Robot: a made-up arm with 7 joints. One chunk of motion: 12 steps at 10 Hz.
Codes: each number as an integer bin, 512 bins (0 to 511) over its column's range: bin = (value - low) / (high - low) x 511, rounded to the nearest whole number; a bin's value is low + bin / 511 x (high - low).
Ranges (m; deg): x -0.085..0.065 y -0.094..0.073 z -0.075..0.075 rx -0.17..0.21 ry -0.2..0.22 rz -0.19..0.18
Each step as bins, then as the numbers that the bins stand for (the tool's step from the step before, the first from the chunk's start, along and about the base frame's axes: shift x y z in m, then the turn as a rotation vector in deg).
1 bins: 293 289 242 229 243 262
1 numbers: 0.00101 0.00045 -0.00396 0.000 0.000 0.000
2 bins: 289 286 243 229 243 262
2 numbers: -0.00017 -0.00053 -0.00367 0.000 0.000 0.000
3 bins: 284 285 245 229 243 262
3 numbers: -0.00163 -0.00086 -0.00308 0.000 0.000 0.000
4 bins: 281 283 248 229 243 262
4 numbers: -0.00251 -0.00151 -0.00220 0.000 0.000 0.000
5 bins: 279 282 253 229 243 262
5 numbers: -0.00310 -0.00184 -0.00073 0.000 0.000 0.000
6 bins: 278 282 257 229 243 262
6 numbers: -0.00340 -0.00184 0.00044 0.000 0.000 0.000
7 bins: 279 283 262 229 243 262
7 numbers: -0.00310 -0.00151 0.00191 0.000 0.000 0.000
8 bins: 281 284 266 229 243 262
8 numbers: -0.00251 -0.00119 0.00308 0.000 0.000 0.000
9 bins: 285 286 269 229 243 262
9 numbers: -0.00134 -0.00053 0.00396 0.000 0.000 0.000
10 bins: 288 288 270 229 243 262
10 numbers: -0.00046 0.00012 0.00426 0.000 0.000 0.000
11 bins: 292 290 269 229 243 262
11 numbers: 0.00071 0.00077 0.00396 0.000 0.000 0.000
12 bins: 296 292 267 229 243 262
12 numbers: 0.00189 0.00143 0.00338 0.000 0.000 0.000
